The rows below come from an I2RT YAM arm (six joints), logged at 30 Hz.
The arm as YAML. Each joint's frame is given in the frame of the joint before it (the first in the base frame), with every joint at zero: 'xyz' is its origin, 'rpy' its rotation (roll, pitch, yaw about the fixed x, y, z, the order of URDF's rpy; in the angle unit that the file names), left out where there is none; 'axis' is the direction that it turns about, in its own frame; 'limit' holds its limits. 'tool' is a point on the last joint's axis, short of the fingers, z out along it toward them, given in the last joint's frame.
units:
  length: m
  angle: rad
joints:
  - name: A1
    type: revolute
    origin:
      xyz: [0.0, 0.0, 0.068]
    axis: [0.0, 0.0, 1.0]
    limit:
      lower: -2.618
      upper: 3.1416
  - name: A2
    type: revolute
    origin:
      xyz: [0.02, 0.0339, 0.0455]
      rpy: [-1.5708, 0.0, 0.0]
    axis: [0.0, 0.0, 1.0]
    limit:
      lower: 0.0
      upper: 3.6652
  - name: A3
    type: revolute
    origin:
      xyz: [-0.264, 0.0, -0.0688]
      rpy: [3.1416, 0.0, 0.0]
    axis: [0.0, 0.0, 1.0]
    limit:
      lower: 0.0
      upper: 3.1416
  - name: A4
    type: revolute
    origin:
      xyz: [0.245, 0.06, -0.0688]
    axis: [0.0, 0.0, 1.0]
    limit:
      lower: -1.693
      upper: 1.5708
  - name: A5
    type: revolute
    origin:
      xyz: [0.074, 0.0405, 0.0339]
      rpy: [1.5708, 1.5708, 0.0]
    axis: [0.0, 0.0, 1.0]
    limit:
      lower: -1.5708
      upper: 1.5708
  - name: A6
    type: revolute
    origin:
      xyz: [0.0, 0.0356, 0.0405]
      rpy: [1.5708, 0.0, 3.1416]
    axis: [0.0, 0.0, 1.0]
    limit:
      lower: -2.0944
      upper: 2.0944
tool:
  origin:
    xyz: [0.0, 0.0, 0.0]
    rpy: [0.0, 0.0, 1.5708]
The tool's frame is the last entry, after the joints.
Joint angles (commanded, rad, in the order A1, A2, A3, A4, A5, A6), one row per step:
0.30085 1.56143 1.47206 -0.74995 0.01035 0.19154
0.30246 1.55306 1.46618 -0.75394 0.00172 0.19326
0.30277 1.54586 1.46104 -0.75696 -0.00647 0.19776
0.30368 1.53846 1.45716 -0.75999 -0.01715 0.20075
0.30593 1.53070 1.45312 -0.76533 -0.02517 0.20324
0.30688 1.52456 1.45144 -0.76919 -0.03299 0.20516
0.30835 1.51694 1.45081 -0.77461 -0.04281 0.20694
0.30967 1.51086 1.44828 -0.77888 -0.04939 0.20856
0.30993 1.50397 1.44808 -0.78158 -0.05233 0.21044
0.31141 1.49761 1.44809 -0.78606 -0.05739 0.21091
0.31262 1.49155 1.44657 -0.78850 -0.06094 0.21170
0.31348 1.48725 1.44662 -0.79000 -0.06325 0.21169
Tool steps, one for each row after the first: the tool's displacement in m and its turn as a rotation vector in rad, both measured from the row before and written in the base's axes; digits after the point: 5 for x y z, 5 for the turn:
-0.00257 0.00009 0.00048 0.00679 0.00367 0.00609
-0.00208 -0.00024 0.00040 0.00840 0.00364 0.00241
-0.00217 0.00004 0.00086 0.00964 0.00254 0.00580
-0.00254 0.00028 0.00074 0.00679 0.00389 0.00573
-0.00186 0.00003 0.00109 0.00695 0.00163 0.00472
-0.00234 0.00013 0.00176 0.00856 0.00114 0.00669
-0.00194 0.00008 0.00075 0.00546 0.00258 0.00450
-0.00177 -0.00037 0.00184 0.00447 -0.00266 0.00083
-0.00194 0.00007 0.00161 0.00445 -0.00053 0.00452
-0.00173 -0.00002 0.00116 0.00364 -0.00098 0.00301
-0.00118 -0.00001 0.00120 0.00250 -0.00219 0.00242

